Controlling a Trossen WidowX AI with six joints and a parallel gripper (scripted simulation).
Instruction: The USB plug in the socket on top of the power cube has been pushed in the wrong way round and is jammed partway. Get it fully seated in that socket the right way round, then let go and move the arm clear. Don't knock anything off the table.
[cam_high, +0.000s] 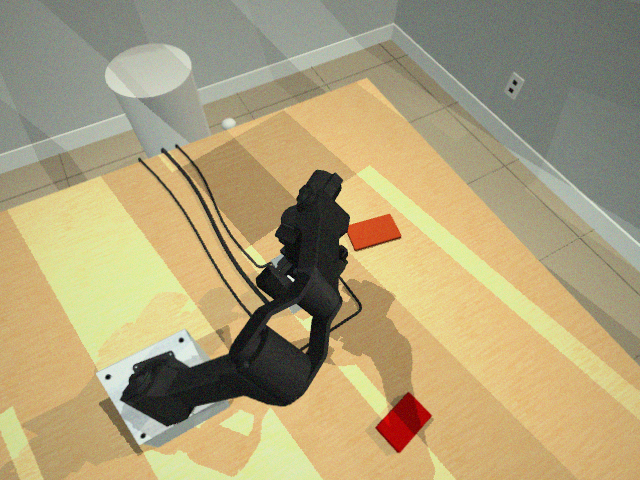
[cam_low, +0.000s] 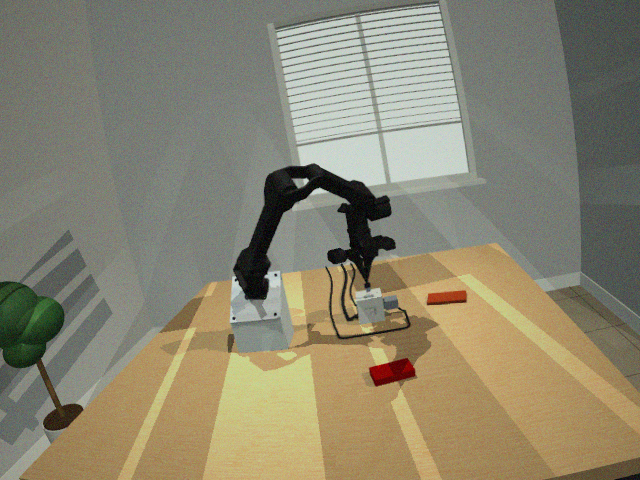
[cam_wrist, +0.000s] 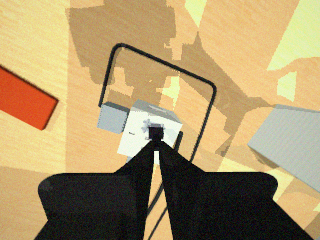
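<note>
My gripper tip is 20 mm above the black USB plug. Round my gripper tip: orange flat block (230 mm ahead, 100 mm to the left, 130 mm below); red block (80 mm ahead, 310 mm to the right, 120 mm below).
</note>
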